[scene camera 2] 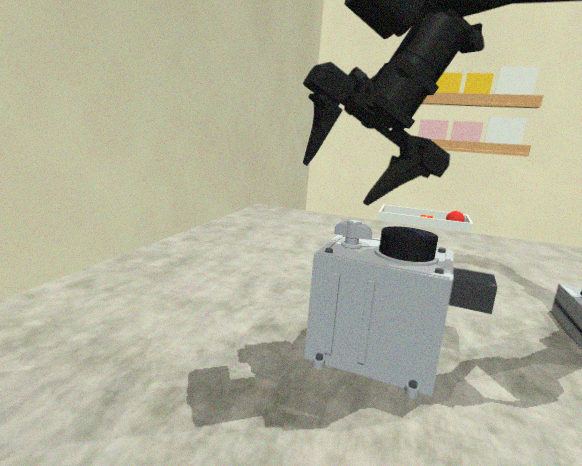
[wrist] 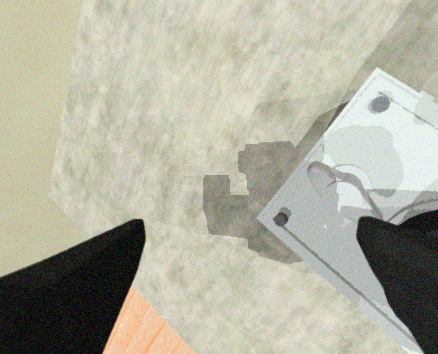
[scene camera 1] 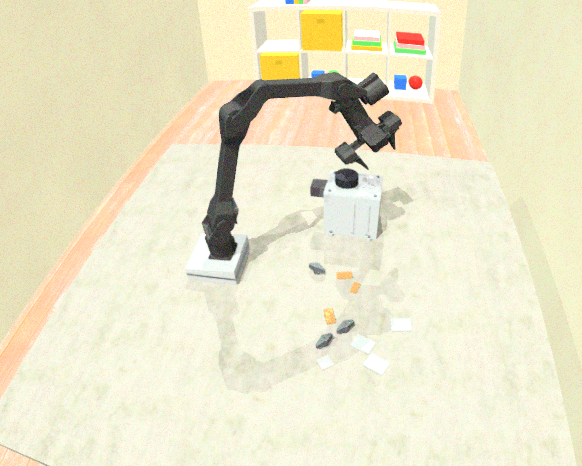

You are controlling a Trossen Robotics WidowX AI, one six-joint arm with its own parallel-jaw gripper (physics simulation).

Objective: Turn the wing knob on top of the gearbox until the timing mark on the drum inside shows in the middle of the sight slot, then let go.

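Pixels of known places: gripper, between the fingertips: (scene camera 2: 335,185) (wrist: 250,228) (scene camera 1: 381,159); arm's base, origin of its link: (scene camera 1: 223,251).
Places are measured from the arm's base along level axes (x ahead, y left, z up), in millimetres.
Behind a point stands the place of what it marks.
The white-grey gearbox (scene camera 1: 352,215) {x 315, y 164, z 30 mm} (scene camera 2: 380,320) {x 303, y 288, z 26 mm} (wrist: 320,215) {x 356, y 253, z 88 mm} stands upright on the mat. Its pale wing knob (scene camera 1: 370,180) {x 355, y 217, z 113 mm} (scene camera 2: 353,230) {x 354, y 236, z 111 mm} (wrist: 321,172) {x 373, y 223, z 117 mm} is on the top, beside a round black cap (scene camera 1: 346,178) {x 291, y 210, z 117 mm} (scene camera 2: 409,244) {x 286, y 261, z 111 mm} (wrist: 425,225) {x 319, y 215, z 109 mm}. The knob is washed out in scene camera 1. My gripper (scene camera 1: 381,158) {x 380, y 247, z 165 mm} (scene camera 2: 336,183) {x 380, y 247, z 165 mm} (wrist: 250,228) {x 380, y 247, z 165 mm} is open and empty, tilted, above the gearbox and apart from the knob. In the wrist view the knob lies right of the middle between the fingertips, near the right fingertip. I cannot make out the sight slot or timing mark.
A dark block (scene camera 1: 319,188) {x 217, y 209, z 76 mm} (scene camera 2: 472,291) {x 214, y 253, z 67 mm} sticks out of the gearbox's side. Orange pieces (scene camera 1: 344,275) {x 316, y 9, z -42 mm}, dark grey pieces (scene camera 1: 317,268) {x 247, y 6, z -24 mm} and white squares (scene camera 1: 401,325) {x 471, y -126, z -46 mm} lie on the mat (scene camera 1: 150,320) {x -128, y -228, z -48 mm}. A white tray (scene camera 2: 425,225) with a red ball stands behind the gearbox in scene camera 2.
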